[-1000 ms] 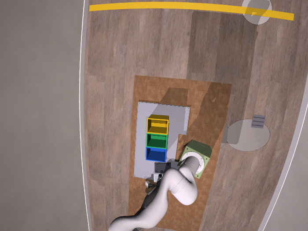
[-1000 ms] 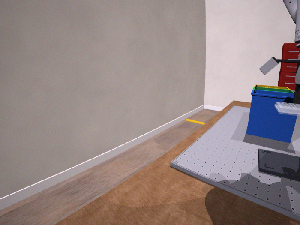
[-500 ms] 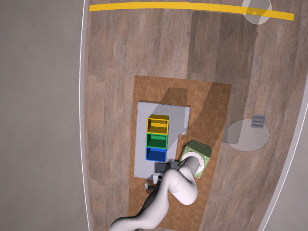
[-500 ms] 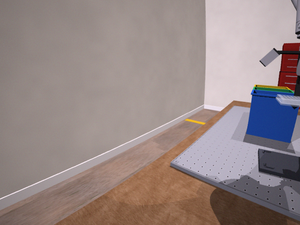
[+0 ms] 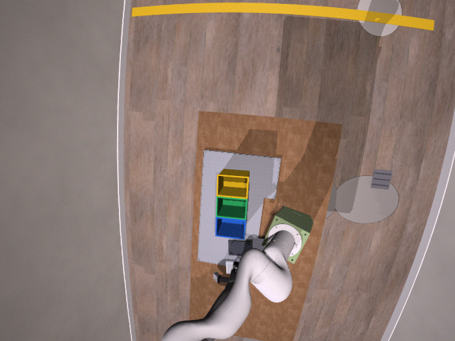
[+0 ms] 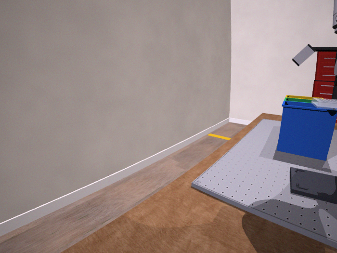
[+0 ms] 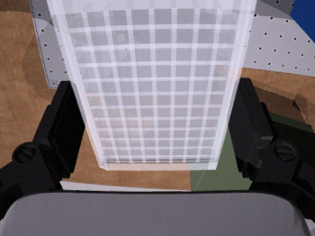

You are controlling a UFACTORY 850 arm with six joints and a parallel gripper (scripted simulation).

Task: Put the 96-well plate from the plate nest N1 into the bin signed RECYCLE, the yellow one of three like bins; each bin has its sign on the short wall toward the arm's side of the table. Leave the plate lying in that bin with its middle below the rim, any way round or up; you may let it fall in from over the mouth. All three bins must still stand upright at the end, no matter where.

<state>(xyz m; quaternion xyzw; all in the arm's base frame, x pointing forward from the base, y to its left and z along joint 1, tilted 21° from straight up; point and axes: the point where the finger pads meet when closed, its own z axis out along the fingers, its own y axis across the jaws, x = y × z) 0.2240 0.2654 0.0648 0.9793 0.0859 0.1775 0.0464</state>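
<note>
Right now the yellow bin is 50 cm to the right of my hand, 14 cm below it and 10 cm ahead of it. Round my hand: 96-well plate: 1 cm below; dark plate nest: 23 cm below; blue bin: 24 cm to the right, 14 cm below, 8 cm ahead.
</note>
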